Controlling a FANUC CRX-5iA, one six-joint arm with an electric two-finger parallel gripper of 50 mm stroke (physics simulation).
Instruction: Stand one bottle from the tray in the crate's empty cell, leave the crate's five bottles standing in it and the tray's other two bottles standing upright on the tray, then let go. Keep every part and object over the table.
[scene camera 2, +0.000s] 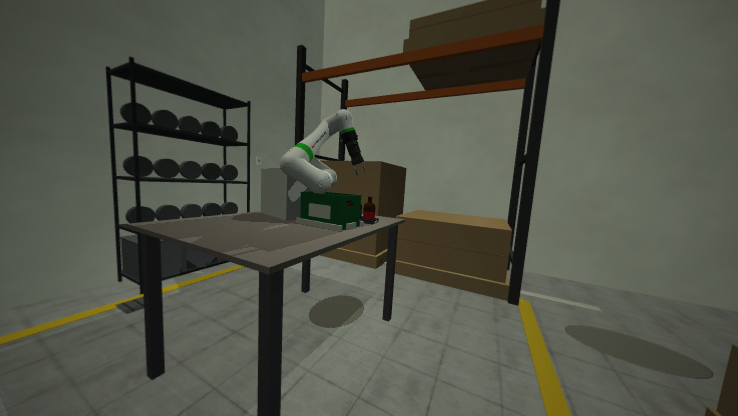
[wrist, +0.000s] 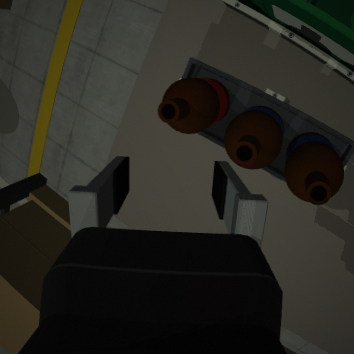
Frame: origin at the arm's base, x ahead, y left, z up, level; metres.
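Seen in the pictures: gripper, fingertip midpoint: (scene camera 2: 361, 173) (wrist: 170, 175).
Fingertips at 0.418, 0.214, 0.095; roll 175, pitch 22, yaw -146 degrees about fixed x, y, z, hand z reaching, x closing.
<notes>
Offsets run from my fingertips to a thing's middle, as dx, dy, dz. "spot": to the spot under its first point. Level surfaces: height alone.
My gripper (scene camera 2: 360, 172) (wrist: 170, 175) is open and empty, above the height of the bottles and the crate. Three brown bottles stand upright in a row in the dark tray {spot: -0.050, -0.057, -0.273} (wrist: 295, 111). The red-labelled bottle {+0.062, +0.021, -0.216} (scene camera 2: 369, 210) (wrist: 192, 106) is at the left end of the row in the wrist view. A blue-labelled bottle {-0.029, +0.001, -0.216} (wrist: 255, 137) is in the middle and another blue-labelled bottle {-0.113, -0.021, -0.216} (wrist: 314, 165) is at the right end. The green crate {-0.010, -0.236, -0.211} (scene camera 2: 330, 209) (wrist: 320, 20) stands beside the tray. Its cells and bottles are mostly hidden; a brown patch shows through its end opening.
The table {dz -0.298} (scene camera 2: 206, 238) (wrist: 165, 150) carries the crate and the tray. A pale rail (scene camera 2: 318, 223) (wrist: 291, 35) runs along the crate's base. The table's edge lies near the tray's red-labelled end. Cardboard boxes (scene camera 2: 392, 188) stand behind the table, and a black shelf rack (scene camera 2: 135, 155) stands at the left.
</notes>
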